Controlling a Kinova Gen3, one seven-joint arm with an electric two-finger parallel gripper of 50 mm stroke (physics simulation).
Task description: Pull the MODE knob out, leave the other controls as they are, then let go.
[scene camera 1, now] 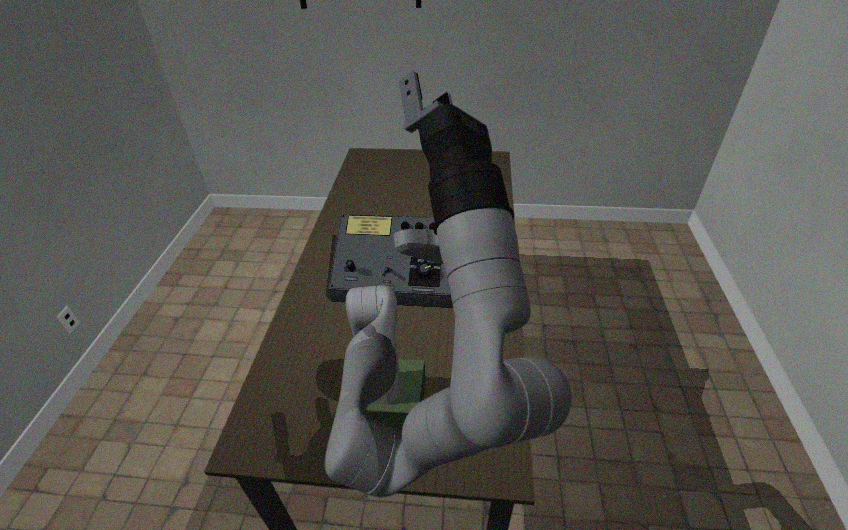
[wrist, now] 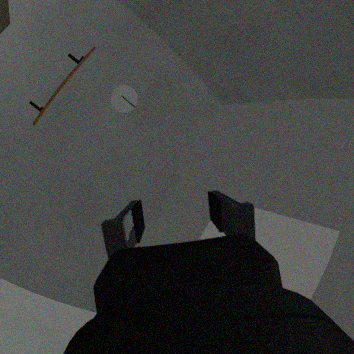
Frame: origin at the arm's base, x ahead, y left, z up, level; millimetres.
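Seen in the pictures: gripper, fingertip midpoint: (scene camera 1: 425, 87) (wrist: 175, 209).
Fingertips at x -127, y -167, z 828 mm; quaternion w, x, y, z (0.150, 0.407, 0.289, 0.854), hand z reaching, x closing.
Observation:
Pixels of each thing's top centre, then the offset from my fingertips to it. "spot": a spot on its surface instead. Level surfaces: height alone.
- grey control panel, surface height: dz -803 mm
- black knob, top centre: (scene camera 1: 349, 261) dz -786, dx +524, dy +418 mm
- black square, surface spot: (scene camera 1: 425, 268) spot: dz -802, dx +566, dy +177 mm
- yellow label, surface spot: (scene camera 1: 368, 225) spot: dz -762, dx +689, dy +413 mm
- wooden table, surface height: dz -924 mm
A grey control panel (scene camera 1: 368, 250) lies on the table, partly hidden behind my arm in the scene view. On it show a black knob (scene camera 1: 350, 265) at the left, a small lever (scene camera 1: 393, 272), a round control on a black square (scene camera 1: 425, 268), and several dark knobs (scene camera 1: 418, 225) along the back. The labels are too small to read, so I cannot tell which knob is MODE. My gripper (scene camera 1: 426, 93) (wrist: 175, 209) is open and empty, raised high above the far part of the table and pointing away from the panel, toward the wall.
A yellow label (scene camera 1: 368, 225) is on the panel's back left. A green block (scene camera 1: 409, 381) sits on the wooden table (scene camera 1: 300, 350) near my arm's base, partly hidden by the arm. The wrist view shows a wall shelf (wrist: 64, 85) and a round clock (wrist: 124, 98).

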